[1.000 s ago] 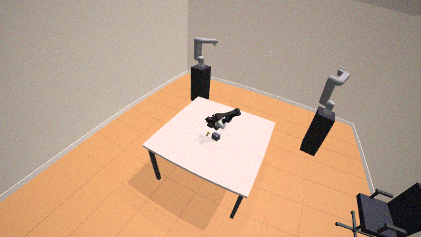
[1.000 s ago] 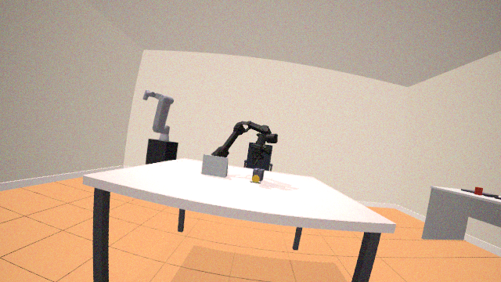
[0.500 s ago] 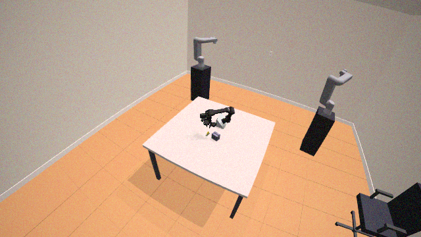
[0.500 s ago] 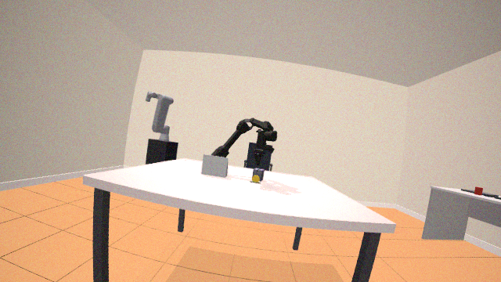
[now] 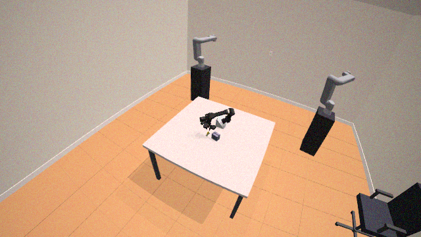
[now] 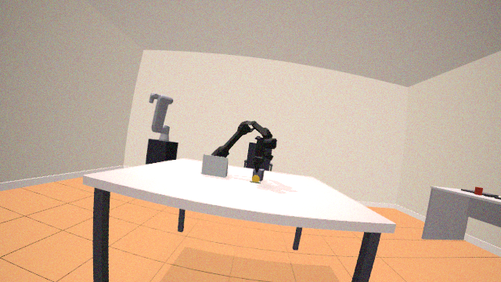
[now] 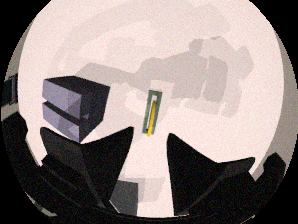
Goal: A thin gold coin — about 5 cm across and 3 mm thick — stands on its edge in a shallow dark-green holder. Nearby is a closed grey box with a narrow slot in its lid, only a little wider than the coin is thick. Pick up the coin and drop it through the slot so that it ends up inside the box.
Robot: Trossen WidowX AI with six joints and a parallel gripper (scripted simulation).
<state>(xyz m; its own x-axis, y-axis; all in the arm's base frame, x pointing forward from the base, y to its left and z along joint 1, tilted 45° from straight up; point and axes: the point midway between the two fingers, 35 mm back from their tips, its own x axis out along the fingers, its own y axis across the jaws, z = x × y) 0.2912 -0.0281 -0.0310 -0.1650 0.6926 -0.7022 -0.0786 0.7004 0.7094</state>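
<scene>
My gripper tip is 40 mm above the thin gold coin.
</scene>
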